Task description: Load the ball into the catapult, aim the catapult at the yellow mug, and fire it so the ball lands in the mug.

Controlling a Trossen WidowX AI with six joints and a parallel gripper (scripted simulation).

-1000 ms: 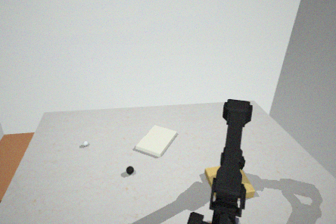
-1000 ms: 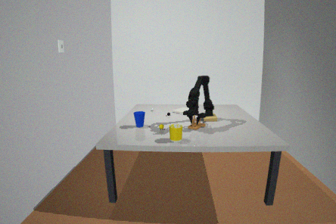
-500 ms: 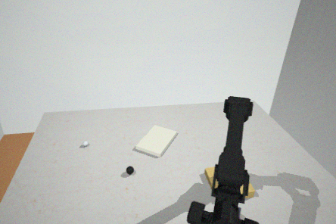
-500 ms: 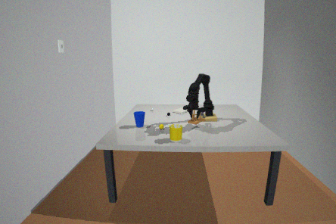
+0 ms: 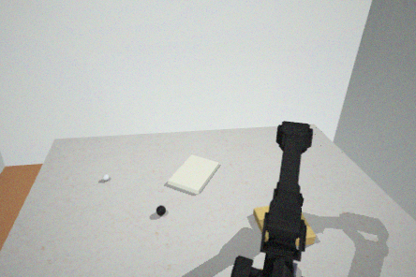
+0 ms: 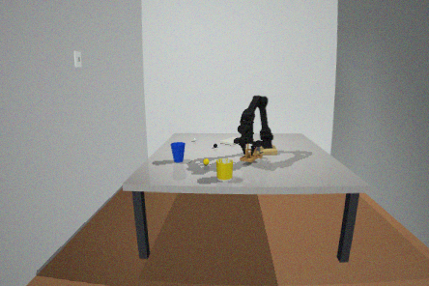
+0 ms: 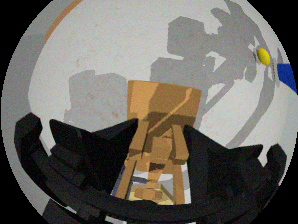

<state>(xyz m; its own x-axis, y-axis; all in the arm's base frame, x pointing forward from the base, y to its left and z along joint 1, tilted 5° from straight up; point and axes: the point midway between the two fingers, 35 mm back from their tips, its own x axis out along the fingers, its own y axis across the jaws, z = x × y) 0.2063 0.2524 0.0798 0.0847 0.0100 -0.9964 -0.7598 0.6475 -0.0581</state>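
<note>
The black ball is 420 mm to the right of my gripper tip, 160 mm ahead of it and 40 mm below it. Round my gripper tip: yellow mug: 220 mm to the left, 190 mm ahead, 30 mm below; catapult: 60 mm behind, 50 mm to the right, 20 mm above; yellow ball: 270 mm ahead, 40 mm below, 20 mm to the right.
</note>
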